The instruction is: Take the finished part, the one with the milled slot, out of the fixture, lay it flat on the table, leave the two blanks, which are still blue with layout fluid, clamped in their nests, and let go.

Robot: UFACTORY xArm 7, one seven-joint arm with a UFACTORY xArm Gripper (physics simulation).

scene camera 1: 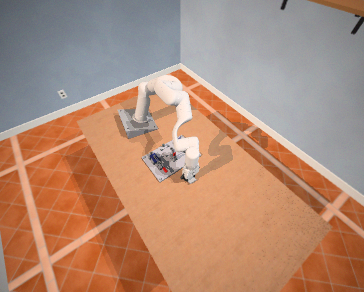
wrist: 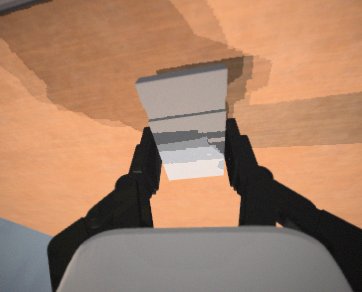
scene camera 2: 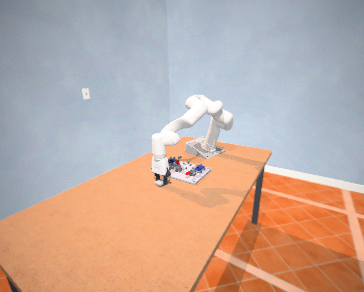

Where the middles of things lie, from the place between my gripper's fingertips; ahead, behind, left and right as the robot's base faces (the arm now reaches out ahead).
Right now my hand is 1 cm below the finished part (wrist: 186,110). The rest, counted from my hand: fixture plate (scene camera 1: 172,167) (21 cm behind, 2 cm to the right).
